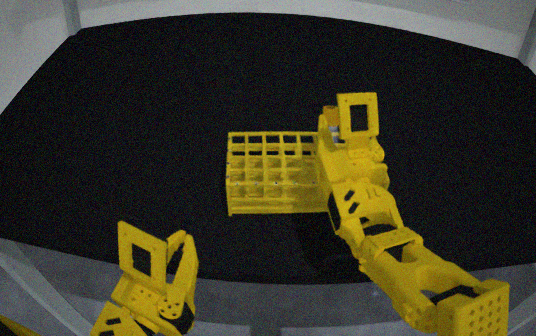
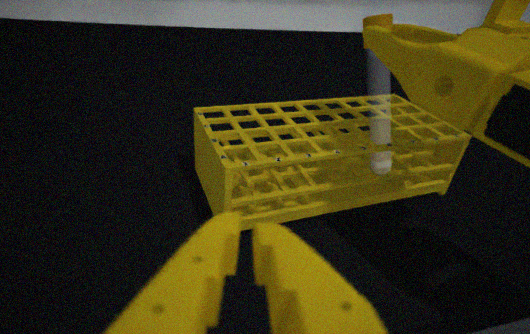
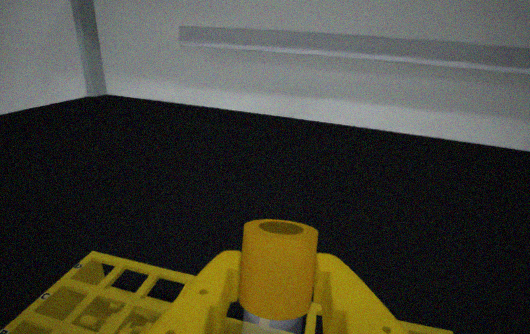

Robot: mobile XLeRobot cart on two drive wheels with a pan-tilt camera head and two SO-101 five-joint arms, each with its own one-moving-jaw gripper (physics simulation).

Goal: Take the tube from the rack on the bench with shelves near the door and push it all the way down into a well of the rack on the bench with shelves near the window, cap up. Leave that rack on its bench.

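Places are measured from the left arm's base along level axes (x ahead, y right, z down), in metres.
Pixels of known places: left hand at its tool point: (image 1: 183, 236) (image 2: 239, 236); right hand at its tool point: (image 1: 324, 118) (image 2: 372, 33) (image 3: 240, 269).
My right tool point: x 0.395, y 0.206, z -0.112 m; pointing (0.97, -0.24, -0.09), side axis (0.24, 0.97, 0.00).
Behind a point stands the place of what it marks.
The tube (image 1: 330, 117) @[x 0.393, y 0.212, z -0.116 m] (image 2: 379, 85) @[x 0.382, y 0.212, z -0.081 m] (image 3: 280, 270) @[x 0.393, y 0.216, z -0.117 m] has an orange cap and a pale clear body. It stands upright, cap up, with its lower part down inside the yellow rack (image 1: 278, 207) @[x 0.359, y 0.160, z -0.001 m] (image 2: 208, 175) @[x 0.393, y 0.097, z -0.012 m] (image 3: 142, 265) @[x 0.444, y 0.129, z -0.044 m]. Its rounded end shows through the rack's side, above the rack's bottom, and the cap is well above the top grid. My right gripper (image 1: 330, 123) @[x 0.395, y 0.206, z -0.112 m] (image 2: 378, 38) (image 3: 279, 280) @[x 0.395, y 0.206, z -0.112 m] is shut on the tube at its cap. Which well it is in is hard to tell. My left gripper (image 1: 183, 233) (image 2: 246, 226) @[x 0.237, y 0.076, z -0.105 m] is shut and empty, in front of the rack.
The rack stands on the black bench top (image 1: 150, 100) @[x 0.597, y -0.073, z 0.013 m] (image 2: 100, 100) @[x 0.604, y 0.008, z 0.013 m] (image 3: 250, 175) @[x 0.686, y 0.109, z 0.013 m]. A grey post (image 1: 71, 17) @[x 0.986, y -0.476, z -0.052 m] (image 3: 89, 50) @[x 0.996, y -0.475, z -0.113 m] rises at the bench's back left corner. A pale wall with a long grey ledge (image 3: 350, 47) @[x 0.989, y 0.210, z -0.158 m] is behind the bench.
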